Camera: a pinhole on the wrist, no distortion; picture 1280 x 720 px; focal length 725.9 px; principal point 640.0 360.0 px. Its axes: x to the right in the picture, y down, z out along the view. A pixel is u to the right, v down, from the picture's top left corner.
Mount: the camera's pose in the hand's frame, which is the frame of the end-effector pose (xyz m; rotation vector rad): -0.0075 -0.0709 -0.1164 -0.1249 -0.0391 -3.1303
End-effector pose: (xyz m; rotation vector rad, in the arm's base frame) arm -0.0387 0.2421 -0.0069 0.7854 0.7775 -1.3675
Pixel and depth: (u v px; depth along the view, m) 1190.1 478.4 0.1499
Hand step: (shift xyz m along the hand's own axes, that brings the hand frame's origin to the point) -0.1086 -0.0924 0.0426
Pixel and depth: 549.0 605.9 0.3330
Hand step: 0.0617 -0.1749 0.2149
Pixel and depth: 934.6 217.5 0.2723
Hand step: -0.0965 -0.0114 0.1624
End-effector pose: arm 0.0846 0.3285 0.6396 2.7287 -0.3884 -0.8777
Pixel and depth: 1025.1 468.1 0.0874
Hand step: -0.0466 -0.0821 -0.0253
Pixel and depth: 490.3 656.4 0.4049
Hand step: 0.1095 -0.2253 0.2845
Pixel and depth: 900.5 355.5 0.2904
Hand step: -0.0883 -0.0625 0.1813
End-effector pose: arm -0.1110 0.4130 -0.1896 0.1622 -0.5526 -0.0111
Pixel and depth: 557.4 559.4 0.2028
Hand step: 0.0322 -0.1213 0.0852
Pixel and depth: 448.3 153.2 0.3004
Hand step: 0.0947 0.0228 0.1745
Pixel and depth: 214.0 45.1 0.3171
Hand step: 0.2019 0.0760 0.1814
